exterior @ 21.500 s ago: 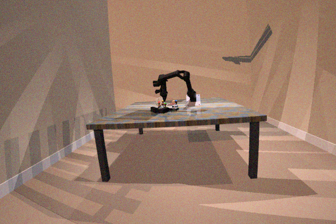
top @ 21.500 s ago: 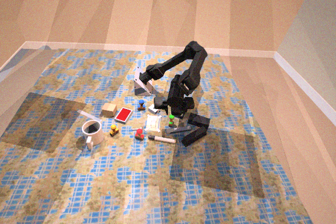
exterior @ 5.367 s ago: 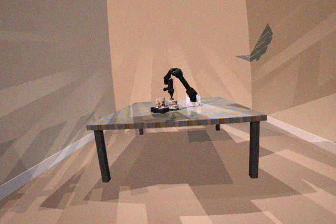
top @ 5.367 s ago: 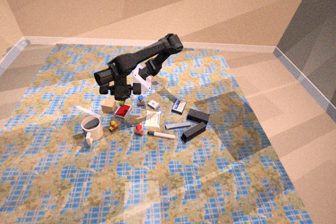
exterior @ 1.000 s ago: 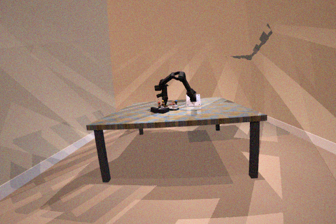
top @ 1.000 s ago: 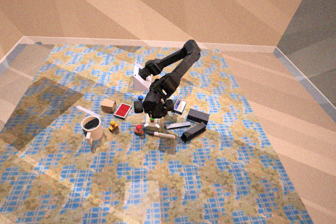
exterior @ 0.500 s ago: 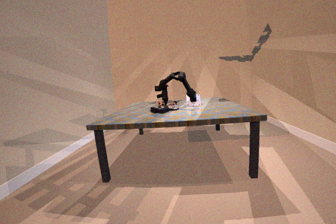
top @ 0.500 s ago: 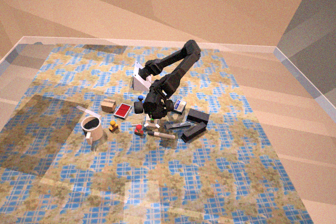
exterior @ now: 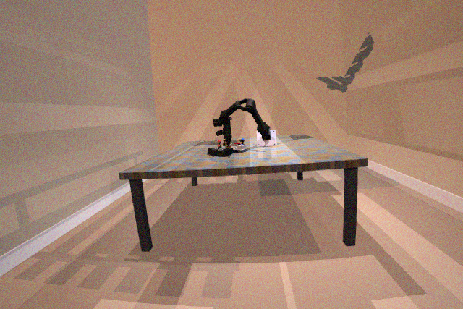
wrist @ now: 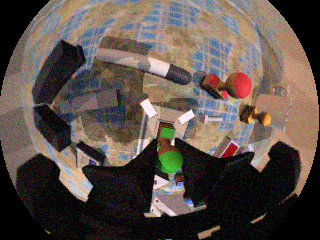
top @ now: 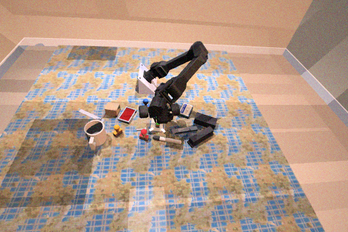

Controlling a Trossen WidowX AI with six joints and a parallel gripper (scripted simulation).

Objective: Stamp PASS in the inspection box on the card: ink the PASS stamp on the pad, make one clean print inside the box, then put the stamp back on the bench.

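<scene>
My gripper tip is now right at the green-knobbed stamp. The rest, counted from my gripper tip: marker 90 mm ahead, 30 mm to the left, 10 mm below; white box 100 mm behind, 10 mm below; white card 30 mm below, 10 mm behind.
</scene>
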